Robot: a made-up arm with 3 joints. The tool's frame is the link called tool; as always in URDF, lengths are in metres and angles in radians.
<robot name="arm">
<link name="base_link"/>
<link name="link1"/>
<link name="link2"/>
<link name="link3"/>
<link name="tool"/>
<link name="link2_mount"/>
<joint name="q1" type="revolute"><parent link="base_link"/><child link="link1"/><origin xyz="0.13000 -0.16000 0.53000" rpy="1.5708 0.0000 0.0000"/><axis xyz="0 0 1"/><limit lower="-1.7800" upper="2.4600"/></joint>
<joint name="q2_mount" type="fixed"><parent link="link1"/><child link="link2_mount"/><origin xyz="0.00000 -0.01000 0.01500"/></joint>
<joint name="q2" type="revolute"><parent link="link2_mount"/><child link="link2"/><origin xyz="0.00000 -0.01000 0.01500" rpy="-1.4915 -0.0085 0.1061"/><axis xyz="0 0 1"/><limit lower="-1.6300" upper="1.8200"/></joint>
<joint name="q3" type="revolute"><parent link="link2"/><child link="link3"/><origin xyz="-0.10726 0.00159 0.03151" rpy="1.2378 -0.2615 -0.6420"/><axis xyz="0 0 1"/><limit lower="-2.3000" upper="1.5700"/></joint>
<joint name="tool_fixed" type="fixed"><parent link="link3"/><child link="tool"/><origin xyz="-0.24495 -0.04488 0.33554" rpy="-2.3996 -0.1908 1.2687"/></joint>
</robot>
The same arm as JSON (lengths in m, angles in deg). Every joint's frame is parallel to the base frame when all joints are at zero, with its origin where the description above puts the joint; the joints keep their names.
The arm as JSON. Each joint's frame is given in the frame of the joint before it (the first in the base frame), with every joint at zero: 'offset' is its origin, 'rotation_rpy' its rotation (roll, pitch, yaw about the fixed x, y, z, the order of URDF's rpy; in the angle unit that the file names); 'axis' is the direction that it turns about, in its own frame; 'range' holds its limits. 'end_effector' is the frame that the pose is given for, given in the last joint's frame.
{"length_unit": "m", "angle_unit": "deg", "chain": [{"id": "q1", "offset": [0.13, -0.16, 0.53], "rotation_rpy": [0.0, 0.0, 0.0], "axis": "-y", "range": [-101.99, 140.95]}, {"id": "q2", "offset": [0.0, -0.03, -0.02], "rotation_rpy": [0.0, 0.0, 0.0], "axis": [-0.106198, -0.079199, 0.991186], "range": [-93.39, 104.28]}, {"id": "q3", "offset": [-0.11, 0.0, 0.02], "rotation_rpy": [0.0, 0.0, 0.0], "axis": [-0.663582, -0.72368, 0.189595], "range": [-131.78, 89.95]}], "end_effector": {"offset": [-0.4, -0.11, -0.05], "rotation_rpy": [-90.01, -90.0, 0.0]}}
